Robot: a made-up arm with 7 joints.
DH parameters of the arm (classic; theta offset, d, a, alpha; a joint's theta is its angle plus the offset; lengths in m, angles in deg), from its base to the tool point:
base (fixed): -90 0.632 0.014 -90
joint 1: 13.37 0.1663 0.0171 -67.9
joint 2: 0 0.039 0.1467 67.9
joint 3: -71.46 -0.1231 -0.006 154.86
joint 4: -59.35 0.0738 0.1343 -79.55
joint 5: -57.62 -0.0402 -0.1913 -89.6
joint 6: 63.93 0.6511 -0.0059 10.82
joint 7: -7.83 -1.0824 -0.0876 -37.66
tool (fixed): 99 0.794 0 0
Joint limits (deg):
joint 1: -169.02..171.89
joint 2: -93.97..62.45
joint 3: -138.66..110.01
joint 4: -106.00..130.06
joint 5: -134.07..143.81
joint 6: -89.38..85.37
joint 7: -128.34..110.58
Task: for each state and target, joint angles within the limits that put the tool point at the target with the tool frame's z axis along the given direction. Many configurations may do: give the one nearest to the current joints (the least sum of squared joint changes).
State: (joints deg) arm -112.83 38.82 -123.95 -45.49 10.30 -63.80 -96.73
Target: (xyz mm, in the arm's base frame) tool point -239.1 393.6 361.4 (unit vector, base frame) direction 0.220 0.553 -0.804
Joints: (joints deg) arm -153.59 48.21 -128.63 -24.25 25.97 -71.34 -57.72
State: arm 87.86 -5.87 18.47 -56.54 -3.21 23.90 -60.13
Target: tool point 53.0 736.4 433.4 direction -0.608 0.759 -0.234
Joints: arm 93.98 -6.02 7.23 -23.95 -35.53 -6.32 -73.56
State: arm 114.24 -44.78 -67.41 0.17 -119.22 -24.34 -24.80
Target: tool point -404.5 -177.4 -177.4 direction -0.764 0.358 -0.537
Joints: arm 123.58 -26.55 -83.39 16.10 -120.65 -13.58 -10.09
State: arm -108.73 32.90 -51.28 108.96 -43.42 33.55 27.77
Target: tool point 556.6 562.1 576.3 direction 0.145 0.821 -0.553
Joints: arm -78.82 15.46 -76.05 85.41 -62.31 -6.92 -3.70
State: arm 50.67 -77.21 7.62 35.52 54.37 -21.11 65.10
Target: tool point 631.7 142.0 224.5 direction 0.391 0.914 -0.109
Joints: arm 21.03 -86.76 -31.12 61.09 48.40 -35.39 78.50
